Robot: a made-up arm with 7 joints. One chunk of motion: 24 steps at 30 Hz.
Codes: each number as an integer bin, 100 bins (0 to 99) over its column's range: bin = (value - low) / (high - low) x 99, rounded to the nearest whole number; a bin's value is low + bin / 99 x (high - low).
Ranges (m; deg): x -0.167..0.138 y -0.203..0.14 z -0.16..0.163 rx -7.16..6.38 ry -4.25..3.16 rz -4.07..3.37
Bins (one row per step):
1: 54 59 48 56 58 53
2: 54 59 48 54 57 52
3: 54 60 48 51 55 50
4: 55 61 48 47 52 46
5: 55 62 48 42 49 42
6: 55 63 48 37 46 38
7: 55 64 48 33 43 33
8: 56 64 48 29 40 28
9: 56 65 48 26 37 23
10: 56 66 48 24 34 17
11: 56 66 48 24 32 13
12: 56 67 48 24 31 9
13: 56 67 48 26 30 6
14: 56 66 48 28 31 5
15: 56 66 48 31 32 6
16: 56 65 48 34 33 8
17: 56 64 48 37 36 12
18: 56 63 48 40 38 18
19: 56 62 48 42 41 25
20: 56 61 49 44 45 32
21: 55 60 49 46 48 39
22: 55 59 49 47 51 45
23: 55 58 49 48 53 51
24: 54 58 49 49 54 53
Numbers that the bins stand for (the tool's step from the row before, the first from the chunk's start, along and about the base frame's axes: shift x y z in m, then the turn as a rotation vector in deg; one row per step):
1: -0.00064 0.00141 -0.00339 0.499 0.091 -0.087
2: -0.00064 0.00141 -0.00339 0.225 0.016 -0.162
3: -0.00064 0.00488 -0.00339 -0.185 -0.133 -0.312
4: 0.00244 0.00834 -0.00339 -0.732 -0.358 -0.613
5: 0.00244 0.01181 -0.00339 -1.416 -0.582 -0.914
6: 0.00244 0.01527 -0.00339 -2.100 -0.807 -1.214
7: 0.00244 0.01874 -0.00339 -2.647 -1.032 -1.590
8: 0.00553 0.01874 -0.00339 -3.194 -1.256 -1.966
9: 0.00553 0.02220 -0.00339 -3.604 -1.481 -2.342
10: 0.00553 0.02567 -0.00339 -3.878 -1.705 -2.792
11: 0.00553 0.02567 -0.00339 -3.878 -1.855 -3.093
12: 0.00553 0.02913 -0.00339 -3.878 -1.930 -3.394
13: 0.00553 0.02913 -0.00339 -3.604 -2.005 -3.619
14: 0.00553 0.02567 -0.00339 -3.331 -1.930 -3.694
15: 0.00553 0.02567 -0.00339 -2.920 -1.855 -3.619
16: 0.00553 0.02220 -0.00339 -2.510 -1.780 -3.469
17: 0.00553 0.01874 -0.00339 -2.100 -1.555 -3.168
18: 0.00553 0.01527 -0.00339 -1.689 -1.406 -2.717
19: 0.00553 0.01181 -0.00339 -1.416 -1.181 -2.191
20: 0.00553 0.00834 -0.00013 -1.142 -0.882 -1.665
21: 0.00244 0.00488 -0.00013 -0.869 -0.657 -1.139
22: 0.00244 0.00141 -0.00013 -0.732 -0.433 -0.688
23: 0.00244 -0.00205 -0.00013 -0.595 -0.283 -0.237
24: -0.00064 -0.00205 -0.00013 -0.458 -0.208 -0.087

